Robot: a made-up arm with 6 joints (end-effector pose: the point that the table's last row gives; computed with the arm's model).
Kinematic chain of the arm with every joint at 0, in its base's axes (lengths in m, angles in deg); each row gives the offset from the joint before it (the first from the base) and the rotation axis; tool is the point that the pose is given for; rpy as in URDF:
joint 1: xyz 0 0 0.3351 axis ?
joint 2: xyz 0 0 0 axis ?
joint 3: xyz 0.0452 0 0.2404 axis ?
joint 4: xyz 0.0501 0 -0.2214 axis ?
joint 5: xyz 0 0 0 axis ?
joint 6: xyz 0.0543 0 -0.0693 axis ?
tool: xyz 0 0 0 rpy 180 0 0
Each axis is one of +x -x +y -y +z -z.
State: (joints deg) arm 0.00 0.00 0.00 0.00 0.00 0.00
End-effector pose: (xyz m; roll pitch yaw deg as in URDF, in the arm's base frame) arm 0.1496 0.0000 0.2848 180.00 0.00 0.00
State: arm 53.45 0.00 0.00 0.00 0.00 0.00
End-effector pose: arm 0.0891 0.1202 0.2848 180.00 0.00 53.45
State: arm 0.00 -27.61 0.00 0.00 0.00 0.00
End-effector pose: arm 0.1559 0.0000 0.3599 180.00 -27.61 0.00
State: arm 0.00 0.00 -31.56 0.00 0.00 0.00
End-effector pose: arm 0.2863 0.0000 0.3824 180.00 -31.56 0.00
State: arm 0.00 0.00 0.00 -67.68 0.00 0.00
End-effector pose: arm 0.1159 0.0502 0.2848 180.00 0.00 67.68
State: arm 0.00 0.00 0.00 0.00 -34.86 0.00
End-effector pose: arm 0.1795 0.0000 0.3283 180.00 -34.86 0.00
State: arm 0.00 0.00 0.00 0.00 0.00 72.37
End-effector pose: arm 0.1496 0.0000 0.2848 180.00 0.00 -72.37
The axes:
joint 1: +z
joint 2: +y
joint 3: +y
joint 4: -z
joint 5: +y
joint 6: -z

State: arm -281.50 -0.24 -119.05 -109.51 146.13 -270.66
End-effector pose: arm 0.1123 0.1561 0.7387 -115.78 -55.89 -136.91
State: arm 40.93 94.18 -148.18 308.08 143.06 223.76
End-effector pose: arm 0.3429 0.2087 0.1538 -80.16 -5.90 158.60
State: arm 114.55 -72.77 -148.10 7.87 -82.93 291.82
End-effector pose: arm 0.1863 -0.3830 0.5009 -126.73 23.06 -162.38
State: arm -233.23 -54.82 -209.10 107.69 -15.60 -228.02
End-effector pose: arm 0.3208 -0.3164 0.5111 -77.53 -31.91 -134.79
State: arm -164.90 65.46 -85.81 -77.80 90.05 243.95
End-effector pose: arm -0.3715 -0.0300 0.1477 -94.19 -6.11 4.07
